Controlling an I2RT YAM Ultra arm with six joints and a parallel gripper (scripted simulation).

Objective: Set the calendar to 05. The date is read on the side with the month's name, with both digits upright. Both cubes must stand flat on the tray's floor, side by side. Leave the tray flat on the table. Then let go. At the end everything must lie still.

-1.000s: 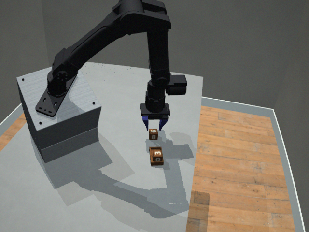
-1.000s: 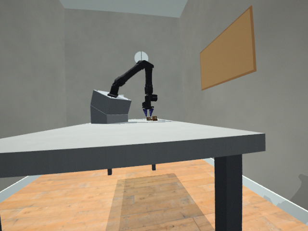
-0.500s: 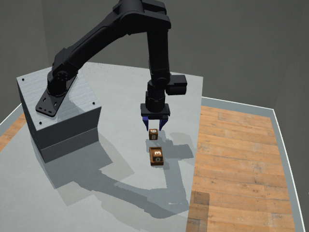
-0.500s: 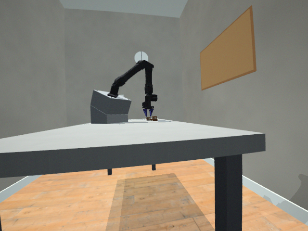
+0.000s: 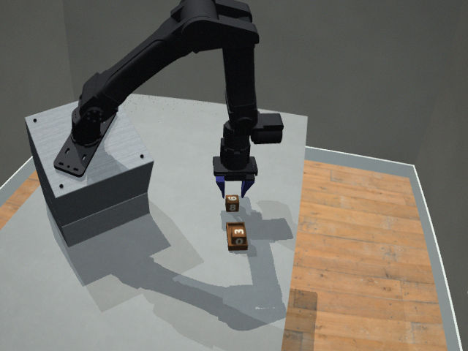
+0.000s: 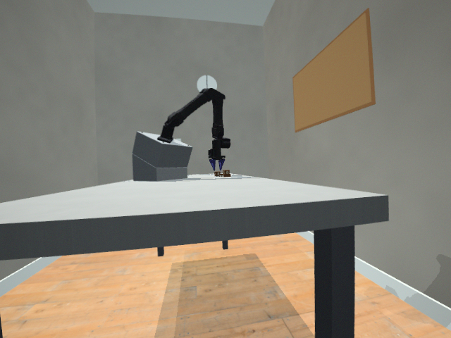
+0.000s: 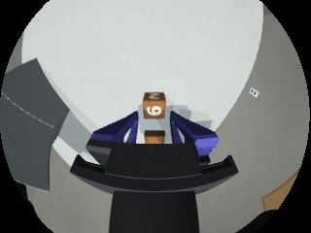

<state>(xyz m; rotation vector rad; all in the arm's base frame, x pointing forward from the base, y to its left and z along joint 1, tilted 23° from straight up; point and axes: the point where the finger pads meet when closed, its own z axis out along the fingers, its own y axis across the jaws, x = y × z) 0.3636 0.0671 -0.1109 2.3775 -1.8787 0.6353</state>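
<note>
My hand is 120 mm to the left of the brown wooden cube, 30 mm short of it and 20 mm above it. The rest, counted from my hand: brown tray 110 mm to the right, 40 mm below, 20 mm ahead.
</note>
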